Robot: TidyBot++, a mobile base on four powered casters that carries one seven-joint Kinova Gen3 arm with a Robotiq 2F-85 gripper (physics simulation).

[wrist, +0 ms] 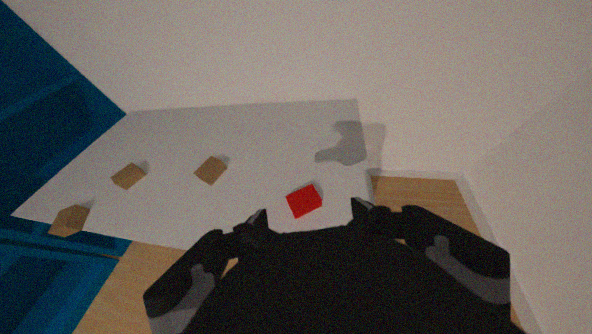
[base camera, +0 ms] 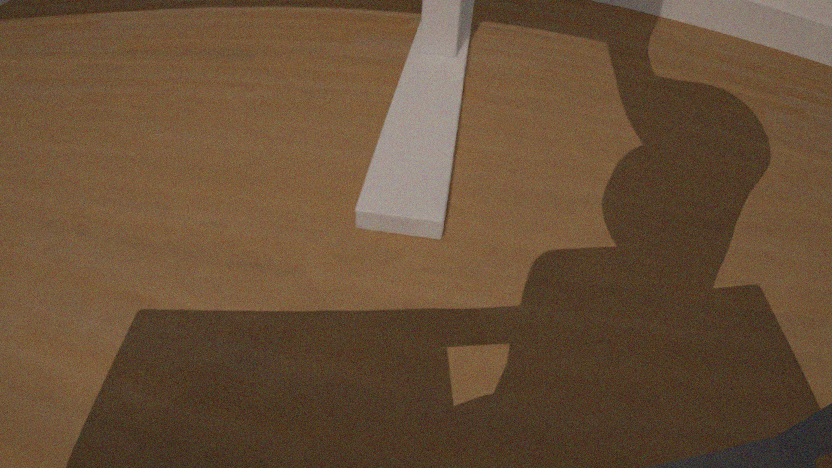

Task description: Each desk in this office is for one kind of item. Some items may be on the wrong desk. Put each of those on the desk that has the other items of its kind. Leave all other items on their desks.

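Places are measured from the arm's base along level axes (x ahead, y right, z down), in metres.
Where they show: gripper, fingertip midpoint: [wrist: 308,212].
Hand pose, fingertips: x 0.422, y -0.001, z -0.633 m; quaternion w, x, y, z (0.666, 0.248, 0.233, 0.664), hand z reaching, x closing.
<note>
Things, the pixels of their top centre, and the offset from my fingertips. "*": a spot on its surface instead. Level surfaces: height alone.
- light grey desk top, its level: dz +0.309 m
- red block, middle of its top: [wrist: 303,197] dx +0.143, dy -0.015, dz +0.264 m
- third tan block, middle of its top: [wrist: 61,218] dx +0.176, dy -0.882, dz +0.259 m
- white desk leg with a flat foot, surface spot: [base camera: 413,133] * dx +0.110, dy +0.046, dz +1.004 m
- wooden floor, its level: dz +1.029 m
A light grey desk top [wrist: 280,140] shows in the wrist view against a pale wall. A red block [wrist: 304,201] lies on it near its right end. Two tan blocks lie farther left: one tan block [wrist: 210,170] near the middle and another tan block [wrist: 128,176] to its left. A third tan block [wrist: 69,220] is at the desk's lower left edge. My gripper [wrist: 308,212] is open and empty, with the red block showing between its fingertips in the view; the height above it is hard to judge. The base camera shows no items.
In the base view a white desk leg with a flat foot [base camera: 413,133] stands on the wooden floor [base camera: 203,174], and a pale wall base [base camera: 756,23] is at the upper right. Blue panels [wrist: 45,100] are left of the desk in the wrist view. The robot's shadow covers the near floor.
</note>
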